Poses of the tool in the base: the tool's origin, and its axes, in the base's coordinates. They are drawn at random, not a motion.
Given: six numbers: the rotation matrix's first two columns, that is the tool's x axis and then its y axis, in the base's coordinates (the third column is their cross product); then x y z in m.
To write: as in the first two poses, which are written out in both.
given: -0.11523, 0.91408, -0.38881, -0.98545, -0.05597, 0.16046, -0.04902, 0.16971, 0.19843
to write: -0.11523, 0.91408, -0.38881, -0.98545, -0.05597, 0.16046, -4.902, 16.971, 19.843
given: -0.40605, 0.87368, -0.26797, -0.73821, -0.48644, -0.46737, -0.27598, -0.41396, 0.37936
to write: -0.40605, 0.87368, -0.26797, -0.73821, -0.48644, -0.46737, -27.598, -41.396, 37.936
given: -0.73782, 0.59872, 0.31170, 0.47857, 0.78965, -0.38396, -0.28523, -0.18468, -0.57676
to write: -0.73782, 0.59872, 0.31170, 0.47857, 0.78965, -0.38396, -28.523, -18.468, -57.676
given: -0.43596, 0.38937, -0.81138, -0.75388, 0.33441, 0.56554, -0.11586, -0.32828, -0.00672
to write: -0.43596, 0.38937, -0.81138, -0.75388, 0.33441, 0.56554, -11.586, -32.828, -0.672
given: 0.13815, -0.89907, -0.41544, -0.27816, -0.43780, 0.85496, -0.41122, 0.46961, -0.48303
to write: 0.13815, -0.89907, -0.41544, -0.27816, -0.43780, 0.85496, -41.122, 46.961, -48.303
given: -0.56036, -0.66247, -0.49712, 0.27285, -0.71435, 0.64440, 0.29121, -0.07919, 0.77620
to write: -0.56036, -0.66247, -0.49712, 0.27285, -0.71435, 0.64440, 29.121, -7.919, 77.620
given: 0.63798, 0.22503, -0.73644, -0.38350, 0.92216, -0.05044, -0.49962, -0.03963, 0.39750
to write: 0.63798, 0.22503, -0.73644, -0.38350, 0.92216, -0.05044, -49.962, -3.963, 39.750
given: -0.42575, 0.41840, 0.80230, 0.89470, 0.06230, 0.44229, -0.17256, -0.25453, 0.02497
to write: -0.42575, 0.41840, 0.80230, 0.89470, 0.06230, 0.44229, -17.256, -25.453, 2.497
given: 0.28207, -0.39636, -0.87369, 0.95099, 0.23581, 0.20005, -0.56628, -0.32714, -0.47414
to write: 0.28207, -0.39636, -0.87369, 0.95099, 0.23581, 0.20005, -56.628, -32.714, -47.414
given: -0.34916, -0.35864, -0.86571, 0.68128, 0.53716, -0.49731, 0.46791, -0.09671, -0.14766
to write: -0.34916, -0.35864, -0.86571, 0.68128, 0.53716, -0.49731, 46.791, -9.671, -14.766
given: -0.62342, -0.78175, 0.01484, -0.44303, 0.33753, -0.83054, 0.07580, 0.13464, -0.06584
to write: -0.62342, -0.78175, 0.01484, -0.44303, 0.33753, -0.83054, 7.580, 13.464, -6.584
